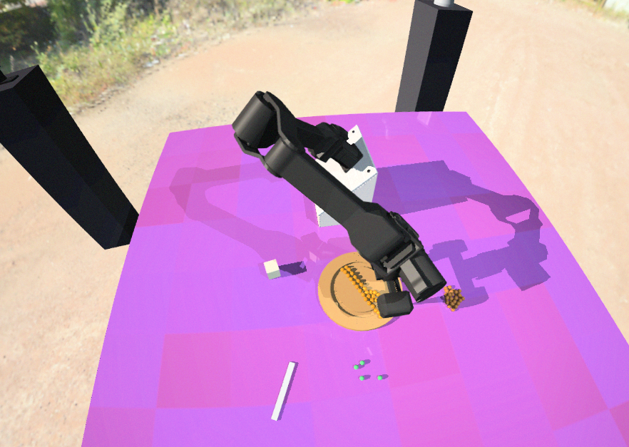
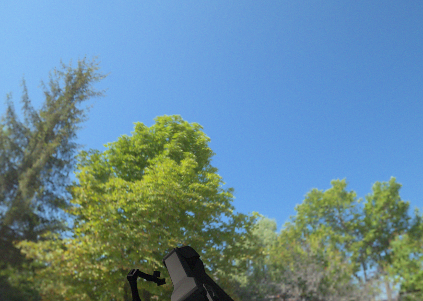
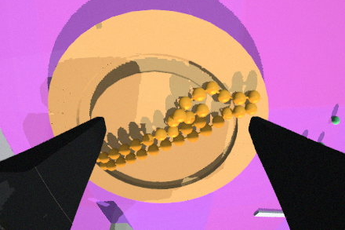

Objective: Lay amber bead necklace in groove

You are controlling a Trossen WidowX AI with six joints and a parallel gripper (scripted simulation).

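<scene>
My gripper tip is 3 cm to the left of the round tan bead board, 3 cm above it and 2 cm past it. The rest, counted from my gripper tip: small cream cube 22 cm to the right, 12 cm behind, 3 cm below; white bar 26 cm to the right, 15 cm ahead, 4 cm below.
</scene>
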